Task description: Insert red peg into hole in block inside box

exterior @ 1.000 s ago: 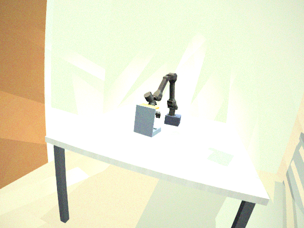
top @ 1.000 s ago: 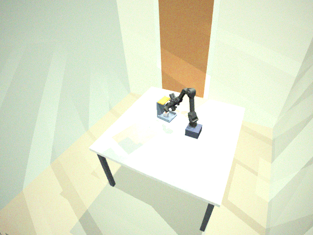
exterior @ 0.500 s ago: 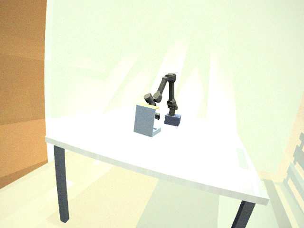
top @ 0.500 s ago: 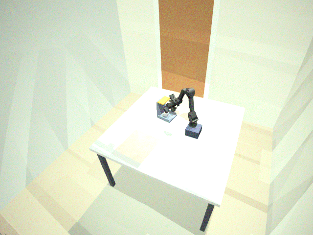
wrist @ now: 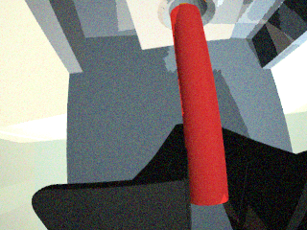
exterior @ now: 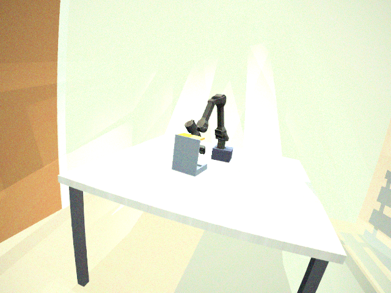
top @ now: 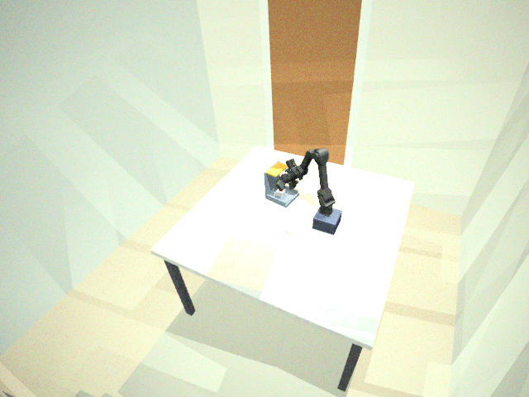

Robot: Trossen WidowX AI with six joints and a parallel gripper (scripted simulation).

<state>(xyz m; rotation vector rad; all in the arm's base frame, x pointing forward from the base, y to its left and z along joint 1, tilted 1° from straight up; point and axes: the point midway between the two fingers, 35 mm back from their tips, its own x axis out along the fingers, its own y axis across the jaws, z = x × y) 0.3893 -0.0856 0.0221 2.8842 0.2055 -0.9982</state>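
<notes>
The box wall lies 2 cm ahead of my gripper tip, 1 cm to the left of it and 3 cm above it. Round my gripper tip: red peg: 3 cm behind, 1 cm below; then yellow roof: 2 cm behind, 1 cm to the left, 13 cm above.
</notes>
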